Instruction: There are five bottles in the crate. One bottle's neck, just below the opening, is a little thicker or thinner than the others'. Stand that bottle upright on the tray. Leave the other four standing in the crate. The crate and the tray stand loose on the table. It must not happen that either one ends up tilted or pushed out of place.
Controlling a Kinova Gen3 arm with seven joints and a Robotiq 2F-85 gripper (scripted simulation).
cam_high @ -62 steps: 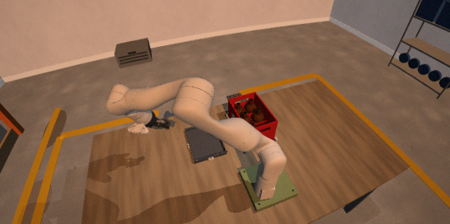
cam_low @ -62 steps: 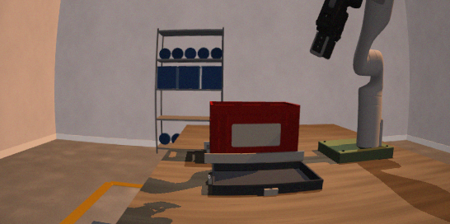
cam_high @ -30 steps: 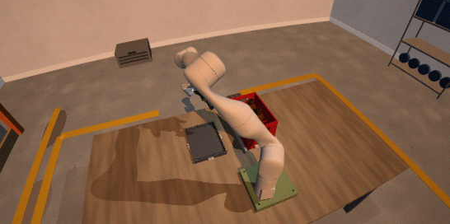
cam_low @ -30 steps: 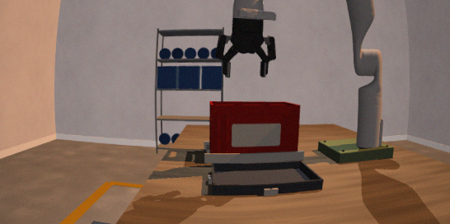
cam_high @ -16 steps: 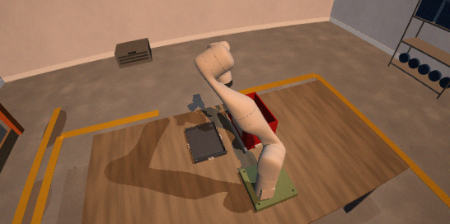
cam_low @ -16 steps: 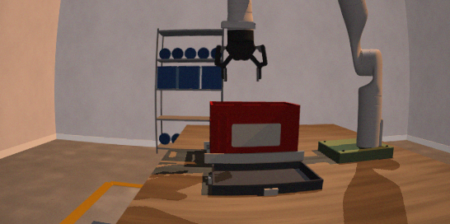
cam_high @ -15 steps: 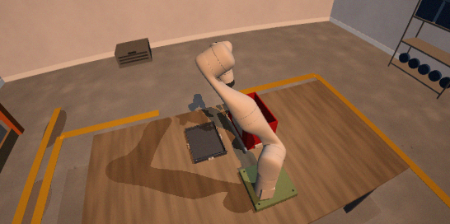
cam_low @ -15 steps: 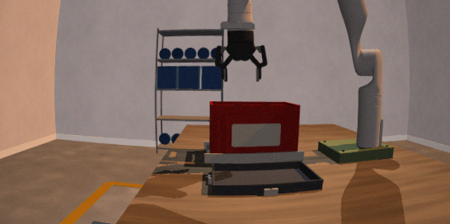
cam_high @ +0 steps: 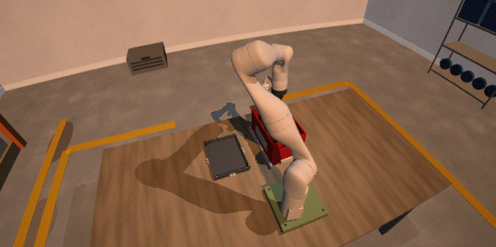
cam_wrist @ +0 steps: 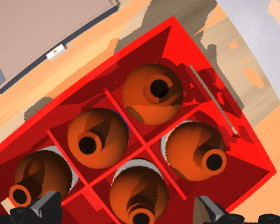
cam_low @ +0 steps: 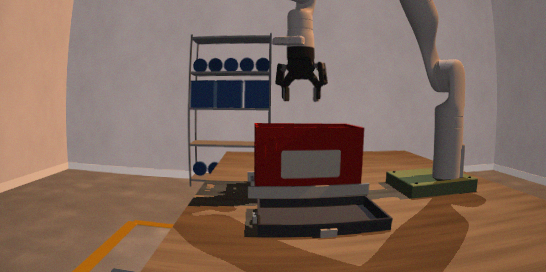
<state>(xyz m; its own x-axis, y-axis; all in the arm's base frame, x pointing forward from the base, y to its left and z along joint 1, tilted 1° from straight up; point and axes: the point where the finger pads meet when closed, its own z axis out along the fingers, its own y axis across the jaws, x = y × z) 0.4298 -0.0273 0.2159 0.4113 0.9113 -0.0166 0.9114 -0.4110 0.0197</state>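
Now: hand 2 cm past the red crate and 16 cm above it. From my hand the other things lie so: dark tray 7 cm behind, 29 cm to the left, 23 cm below.
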